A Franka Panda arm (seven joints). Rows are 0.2 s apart.
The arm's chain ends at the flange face. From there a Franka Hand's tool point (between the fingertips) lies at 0.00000 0.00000 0.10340 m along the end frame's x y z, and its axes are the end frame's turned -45 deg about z.
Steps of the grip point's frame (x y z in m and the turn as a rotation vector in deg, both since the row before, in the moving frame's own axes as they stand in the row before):
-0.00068, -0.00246, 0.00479, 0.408, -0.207, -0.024
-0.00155, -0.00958, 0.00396, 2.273, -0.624, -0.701
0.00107, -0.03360, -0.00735, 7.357, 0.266, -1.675
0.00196, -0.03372, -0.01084, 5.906, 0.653, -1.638
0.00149, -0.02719, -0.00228, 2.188, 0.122, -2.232
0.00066, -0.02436, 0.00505, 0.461, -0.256, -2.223
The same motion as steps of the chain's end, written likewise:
-0.00144, -0.00100, 0.00479, 0.142, -0.435, -0.024
-0.00416, -0.00360, 0.00405, 1.166, -2.048, -0.701
-0.01384, -0.01495, -0.00650, 5.390, -5.014, -1.675
-0.01565, -0.01697, -0.01028, 4.638, -3.714, -1.638
-0.01548, -0.01738, -0.00220, 1.633, -1.461, -2.232
-0.01584, -0.01745, 0.00505, 0.145, -0.507, -2.223

